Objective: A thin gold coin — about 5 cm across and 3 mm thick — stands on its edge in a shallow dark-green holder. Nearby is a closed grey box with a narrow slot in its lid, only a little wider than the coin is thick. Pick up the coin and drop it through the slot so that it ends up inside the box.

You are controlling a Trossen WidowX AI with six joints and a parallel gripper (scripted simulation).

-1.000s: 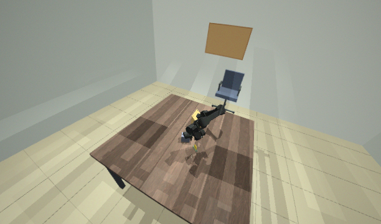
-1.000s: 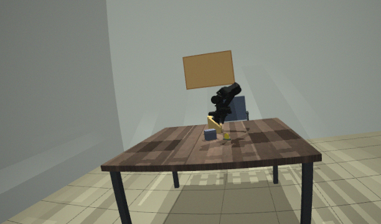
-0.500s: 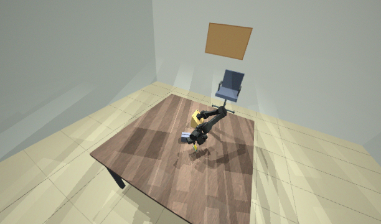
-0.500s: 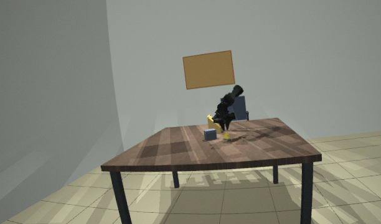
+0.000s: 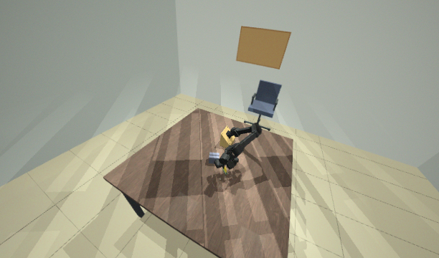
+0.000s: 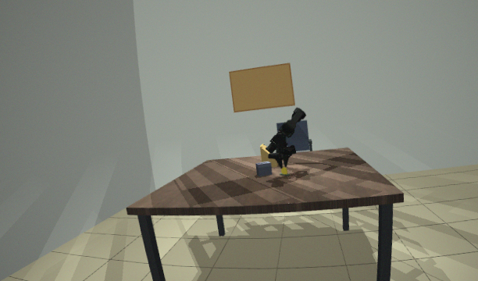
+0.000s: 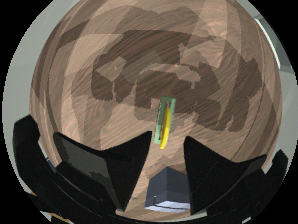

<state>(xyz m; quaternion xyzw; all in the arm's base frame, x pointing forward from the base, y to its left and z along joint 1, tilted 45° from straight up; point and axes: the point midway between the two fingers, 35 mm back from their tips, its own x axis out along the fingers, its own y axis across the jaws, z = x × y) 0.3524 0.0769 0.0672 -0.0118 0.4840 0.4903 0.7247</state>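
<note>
My gripper tip is 20 mm above the gold coin.
</note>
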